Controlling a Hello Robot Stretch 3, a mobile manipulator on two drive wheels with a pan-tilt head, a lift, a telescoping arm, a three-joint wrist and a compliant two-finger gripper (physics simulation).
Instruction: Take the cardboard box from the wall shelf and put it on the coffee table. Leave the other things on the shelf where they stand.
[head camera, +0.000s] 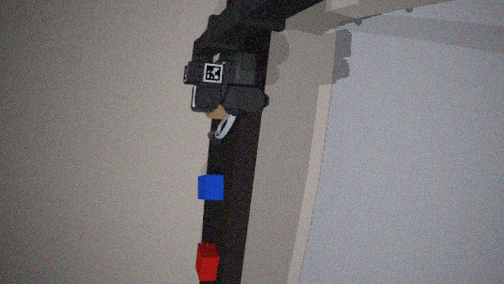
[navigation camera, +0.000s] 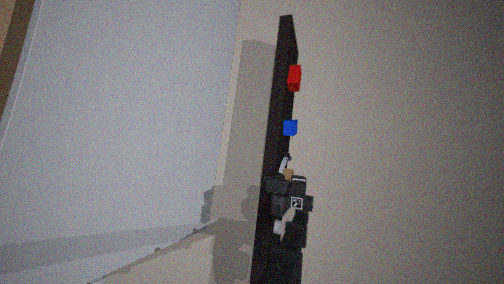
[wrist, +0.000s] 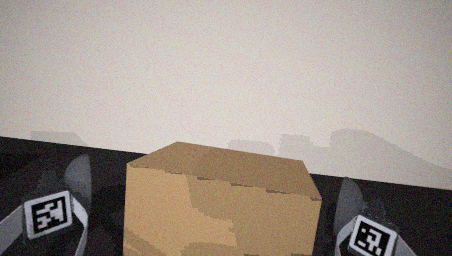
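Frame: origin at the robot's base, x ahead, y left, z up, level; centimetres.
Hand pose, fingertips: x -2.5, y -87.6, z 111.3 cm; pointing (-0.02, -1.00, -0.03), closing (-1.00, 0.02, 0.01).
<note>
After its pixels a point has its place.
The cardboard box (head camera: 216, 113) {y -82.1, x 1.0, z 112.4 cm} (navigation camera: 288, 174) {y -81.9, x 0.0, z 113.0 cm} (wrist: 220, 210) {y -81.3, x -2.5, z 112.8 cm} stands on the dark wall shelf (head camera: 231, 165) {y -77.2, x 12.1, z 109.2 cm} (navigation camera: 276, 110) {y -76.4, x 24.2, z 107.2 cm} (wrist: 30, 165) {y -93.4, x 15.6, z 109.2 cm}. In the wrist view it is large, low in the middle, between the two fingertips, with a strip of dark shelf on each side of it. My gripper (wrist: 216, 186) {y -87.6, x -2.5, z 111.3 cm} is open and its fingers do not touch the box. In the head and navigation views the wrist hides most of the box, and one finger shows beside it. The coffee table does not show clearly in these views.
A blue block (head camera: 211, 187) {y -82.4, x 18.5, z 112.2 cm} (navigation camera: 290, 127) {y -82.3, x 18.8, z 112.2 cm} stands on the shelf beyond the gripper's finger, and a red block (head camera: 207, 262) {y -82.4, x 38.7, z 112.2 cm} (navigation camera: 294, 78) {y -82.5, x 39.1, z 112.0 cm} stands farther along. The wall rises behind the shelf. A white object (navigation camera: 278, 227) {y -80.2, x -20.3, z 111.1 cm} shows beside the wrist in the navigation view.
</note>
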